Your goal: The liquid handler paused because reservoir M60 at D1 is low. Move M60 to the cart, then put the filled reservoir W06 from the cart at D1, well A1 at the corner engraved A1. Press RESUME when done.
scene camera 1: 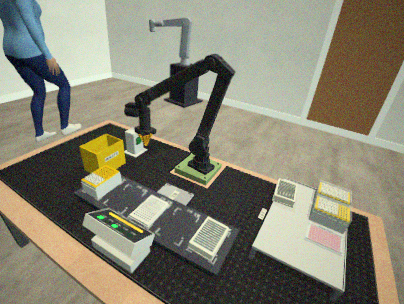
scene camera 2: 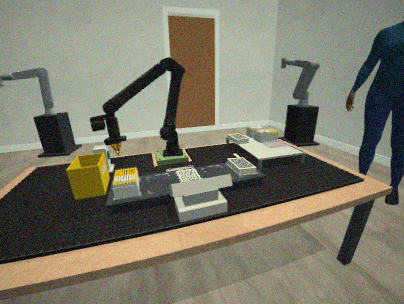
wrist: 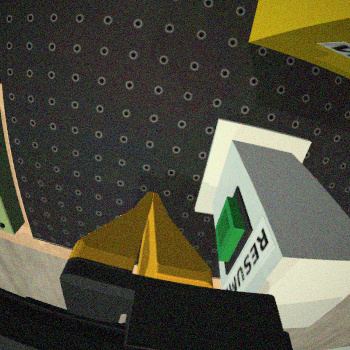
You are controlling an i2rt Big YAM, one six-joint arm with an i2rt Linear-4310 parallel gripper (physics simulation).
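Places are measured from the arm's base along level axes (x left, y back, z up), in centimetres.
Where they show: gripper, fingertip midpoint: [scene camera 1: 146,145] [scene camera 2: 119,155] [wrist: 151,199]; arm's base, link origin: [scene camera 1: 200,166] [scene camera 2: 173,153].
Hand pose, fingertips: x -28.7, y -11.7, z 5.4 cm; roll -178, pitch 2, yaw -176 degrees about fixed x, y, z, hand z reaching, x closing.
Observation:
Each offset is from my fingertips to the centre of the thing. Level surfaces: height alone.
My gripper [scene camera 1: 146,145] [scene camera 2: 118,153] [wrist: 151,199] is shut and empty, its orange fingertips together, beside the button face of the white RESUME box @[dy -1.1, dx -8.6, dz -0.5 cm] [scene camera 1: 131,142] [scene camera 2: 101,150] [wrist: 285,200]. In the wrist view the green button @[dy -0.5, dx -5.7, dz +1.0 cm] [wrist: 230,230] is right of the fingertips, with a gap in the picture; contact cannot be told. A white reservoir @[dy -23.9, dx +59.8, dz -0.4 cm] [scene camera 1: 210,239] [scene camera 2: 242,165] sits at the right end of the dark deck @[dz -2.2 cm] [scene camera 1: 172,235] [scene camera 2: 155,181]. Another reservoir-like box @[dy +15.3, dx +71.3, dz +0.6 cm] [scene camera 1: 285,192] [scene camera 2: 237,137] stands on the back left corner of the white cart @[dy +6.8, dx +83.6, dz -3.7 cm] [scene camera 1: 280,245] [scene camera 2: 252,149]. Their labels and the engraved A1 are unreadable.
A yellow waste bin @[dy -20.7, dx -7.3, dz -0.2 cm] [scene camera 1: 102,156] [scene camera 2: 86,176] [wrist: 300,22] stands near the RESUME box. The deck holds a tip box @[dy -32.5, dx +11.2, dz +1.1 cm] [scene camera 1: 101,184] [scene camera 2: 125,184] and a white plate @[dy -28.2, dx +35.6, dz -1.5 cm] [scene camera 1: 149,211] [scene camera 2: 188,174]. A console [scene camera 1: 120,237] [scene camera 2: 200,202] stands in front. Tip boxes @[dy +13.0, dx +89.7, dz +4.8 cm] [scene camera 1: 330,212] and a pink plate @[dy +2.3, dx +91.0, dz -0.3 cm] [scene camera 1: 324,238] [scene camera 2: 274,143] are on the cart.

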